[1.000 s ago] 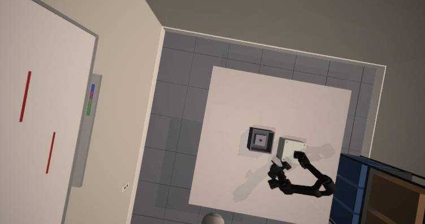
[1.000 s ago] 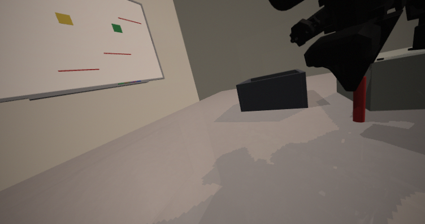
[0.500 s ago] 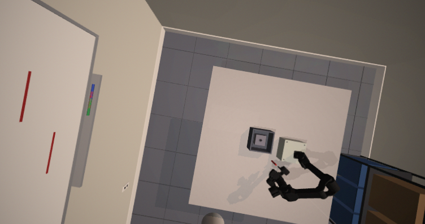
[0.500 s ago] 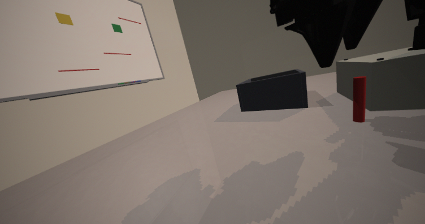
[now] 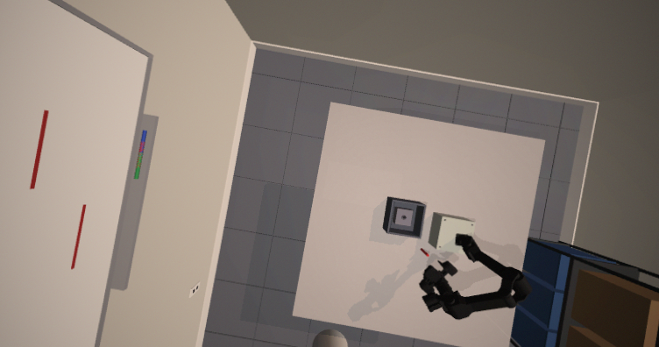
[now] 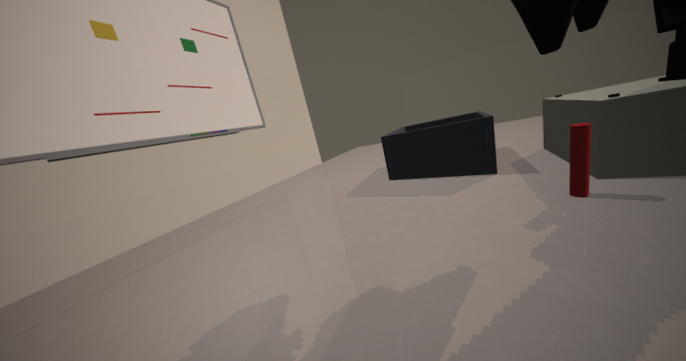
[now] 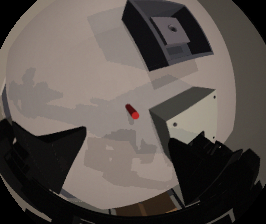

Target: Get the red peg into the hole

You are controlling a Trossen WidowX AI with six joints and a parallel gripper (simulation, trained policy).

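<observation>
Right now the red peg is 120 mm below my gripper tip, 20 mm to the right of it and 20 mm behind it. The rest, counted from my gripper tip: dark box 220 mm to the right, 140 mm below, 130 mm ahead; then grey plate 220 mm to the right, 130 mm ahead, 120 mm below.
</observation>
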